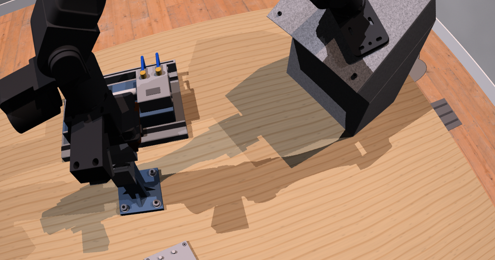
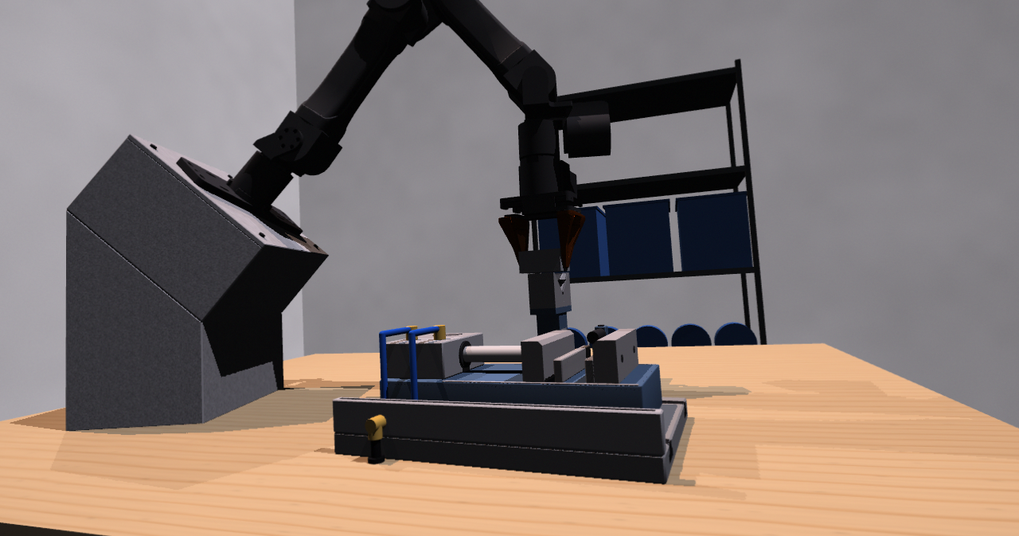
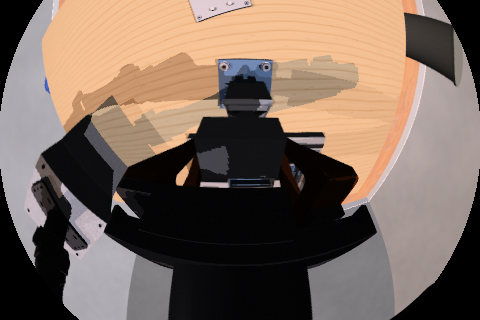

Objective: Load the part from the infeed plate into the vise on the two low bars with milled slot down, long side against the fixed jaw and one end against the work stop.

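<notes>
The grey part lies right at my hand. The rest, counted from my hand: moving jaw (18 cm to the right, 10 cm below, 9 cm ahead); cylinder rod (19 cm to the right, 10 cm below, 4 cm ahead); work stop rod (13 cm to the right, 12 cm ahead, 9 cm below).
</notes>
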